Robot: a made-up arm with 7 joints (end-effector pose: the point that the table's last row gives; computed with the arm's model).
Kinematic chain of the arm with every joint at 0, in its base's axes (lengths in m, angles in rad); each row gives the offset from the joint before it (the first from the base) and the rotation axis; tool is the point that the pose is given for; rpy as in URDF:
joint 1: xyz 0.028 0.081 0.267 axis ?
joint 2: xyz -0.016 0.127 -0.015 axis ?
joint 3: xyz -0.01 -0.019 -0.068 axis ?
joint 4: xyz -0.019 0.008 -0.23 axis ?
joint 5: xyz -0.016 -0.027 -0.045 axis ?
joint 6: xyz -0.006 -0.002 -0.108 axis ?
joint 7: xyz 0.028 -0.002 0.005 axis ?
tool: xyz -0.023 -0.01 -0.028 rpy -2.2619 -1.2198 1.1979
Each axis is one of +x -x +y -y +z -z.
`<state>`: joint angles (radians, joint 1 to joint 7).
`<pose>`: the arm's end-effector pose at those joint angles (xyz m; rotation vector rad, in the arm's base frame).
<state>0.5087 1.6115 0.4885 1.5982 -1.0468 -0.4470 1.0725</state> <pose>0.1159 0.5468 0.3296 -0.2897 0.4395 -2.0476</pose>
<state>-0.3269 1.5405 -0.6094 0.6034 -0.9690 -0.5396 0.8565</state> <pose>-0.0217 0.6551 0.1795 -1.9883 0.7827 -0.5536</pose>
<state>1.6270 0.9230 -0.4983 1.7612 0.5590 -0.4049 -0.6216</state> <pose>0.2850 0.3671 0.3844 -0.8143 1.0926 1.0235</pose>
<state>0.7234 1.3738 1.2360 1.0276 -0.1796 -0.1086 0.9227</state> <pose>0.0912 0.6104 0.2798 0.8826 -1.6915 -2.4371</pose>
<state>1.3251 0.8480 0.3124 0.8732 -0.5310 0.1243 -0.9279</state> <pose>0.3248 0.5271 0.2715 2.0807 -1.2736 -1.2913</pose>
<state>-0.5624 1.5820 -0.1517 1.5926 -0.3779 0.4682 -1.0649</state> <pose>0.1040 0.5217 0.1547 0.2942 0.0686 -2.9748</pose>
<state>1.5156 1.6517 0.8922 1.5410 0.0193 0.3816 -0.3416</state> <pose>-0.0675 0.5295 0.3637 -2.6126 0.8493 0.7832</pose>
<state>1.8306 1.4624 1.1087 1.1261 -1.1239 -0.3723 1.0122</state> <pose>0.0200 0.6168 0.3136 1.3925 -1.3791 -1.6960</pose>
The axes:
joint 1: -y
joint 2: +x
joint 3: +z
joint 4: -y
joint 5: +z
joint 6: +y
joint 7: -x

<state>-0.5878 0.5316 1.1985 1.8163 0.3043 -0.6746 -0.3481</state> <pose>-0.0363 0.4340 0.0905 -1.2597 1.5001 2.1695</pose>
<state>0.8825 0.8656 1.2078 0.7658 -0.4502 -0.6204 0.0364</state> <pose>0.2498 0.5669 0.1370 1.7198 -1.7697 -1.8697</pose>
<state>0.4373 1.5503 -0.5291 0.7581 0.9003 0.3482 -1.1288</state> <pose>0.0945 0.6509 0.1966 1.1784 -0.8401 -1.3166</pose>
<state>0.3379 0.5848 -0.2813 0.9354 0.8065 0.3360 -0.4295</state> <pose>0.2326 0.3772 -0.0932 -0.2371 -2.1134 -0.9806</pose>
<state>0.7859 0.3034 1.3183 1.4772 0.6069 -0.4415 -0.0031</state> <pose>0.2517 0.4182 0.0955 -1.8090 1.6156 0.4367</pose>
